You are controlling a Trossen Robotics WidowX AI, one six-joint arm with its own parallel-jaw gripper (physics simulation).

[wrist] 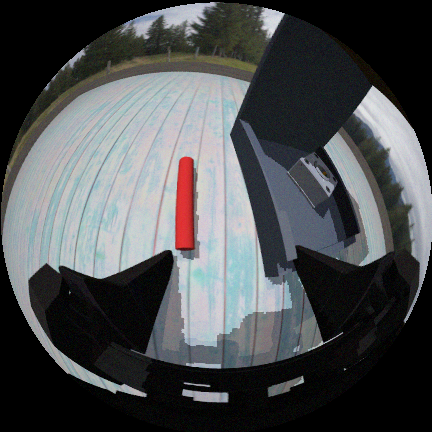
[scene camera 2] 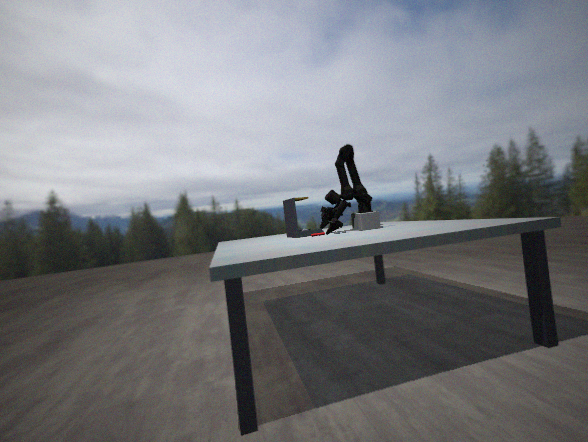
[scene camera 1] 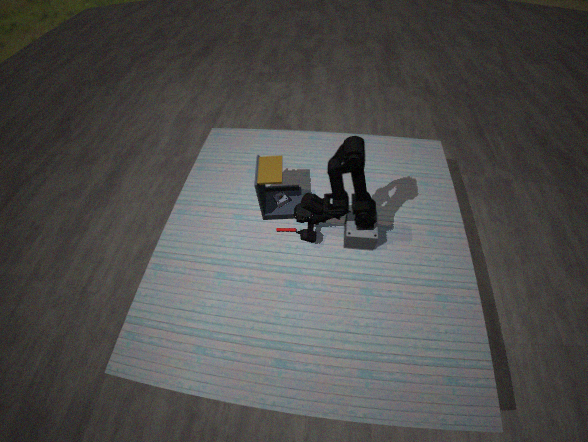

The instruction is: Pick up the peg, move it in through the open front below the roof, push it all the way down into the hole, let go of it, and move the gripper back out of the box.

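Places are measured from the arm's base along level axes (x ahead, y left, z up), in millimetres.
Pixels of known places: gripper, fingertip midpoint: point(wrist: 234, 255) point(scene camera 2: 323, 232) point(scene camera 1: 297, 222); arm's base at its link origin: point(scene camera 2: 365, 212) point(scene camera 1: 364, 222).
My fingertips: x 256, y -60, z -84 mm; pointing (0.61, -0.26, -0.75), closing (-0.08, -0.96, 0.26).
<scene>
Ahead of a thing's pixels: the offset from my fingertips to its top centre. "spot": to the spot under its first point.
The red peg @[48 mm ahead, 32 mm left, 0 mm up] point(scene camera 1: 286, 230) point(scene camera 2: 317, 234) point(wrist: 185, 205) lies flat on the table beside the box. My gripper point(scene camera 1: 299, 223) point(wrist: 234, 255) is open and empty, low over the table. In the wrist view, the peg lies just beyond the left fingertip, lengthwise away from it, outside the fingers. The box has a dark back wall point(scene camera 2: 290, 217) point(wrist: 305, 75), a yellow roof point(scene camera 1: 270, 170) point(scene camera 2: 300, 199) and a low-rimmed grey floor. A light grey block @[76 mm ahead, 116 mm right, 27 mm up] point(scene camera 1: 282, 199) point(wrist: 312, 184) with a round hole stands turned on that floor. In the wrist view, the right fingertip shows near the box's front corner.
The arm's grey base point(scene camera 1: 361, 240) point(scene camera 2: 367, 220) stands on the table point(scene camera 1: 300, 325) point(scene camera 2: 390, 245), to the right of the box in both scene views. The box's low side rim @[spot: 37 mm ahead, 28 mm right, 8 mm down] point(wrist: 255, 210) runs between the peg and the block. The arm's shadow falls on the table.
</scene>
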